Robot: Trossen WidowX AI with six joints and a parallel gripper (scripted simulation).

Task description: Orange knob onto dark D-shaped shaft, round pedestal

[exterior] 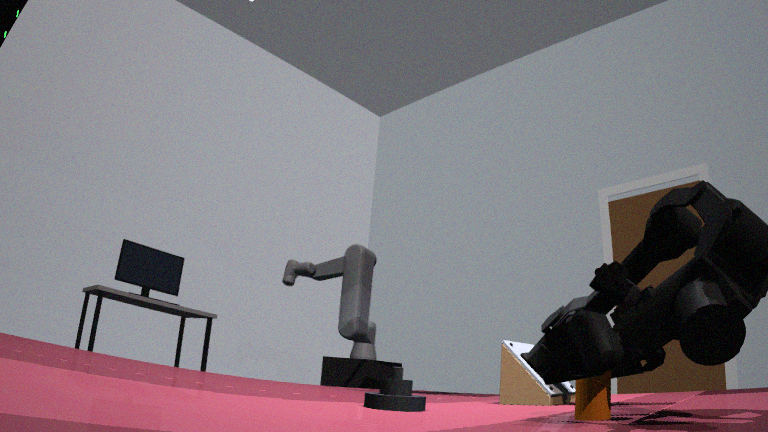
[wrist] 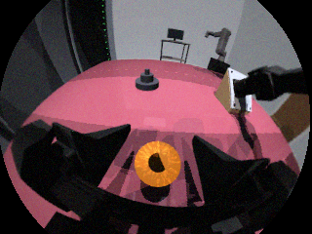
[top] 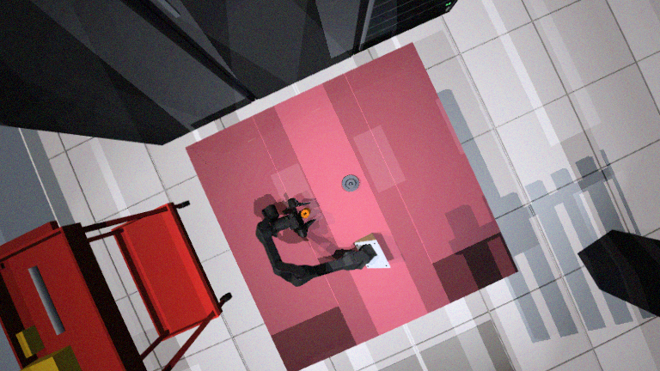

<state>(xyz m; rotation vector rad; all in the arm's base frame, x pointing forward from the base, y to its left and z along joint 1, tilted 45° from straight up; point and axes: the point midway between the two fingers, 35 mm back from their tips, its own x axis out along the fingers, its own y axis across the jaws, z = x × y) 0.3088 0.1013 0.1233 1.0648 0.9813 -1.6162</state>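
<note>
Now: gripper tip 10 mm short of the orange knob, 40 mm to the right of it and 20 mm above it. Round my gripper tip: dark round pedestal (10 mm ahead, 230 mm to the right, 10 mm below).
</note>
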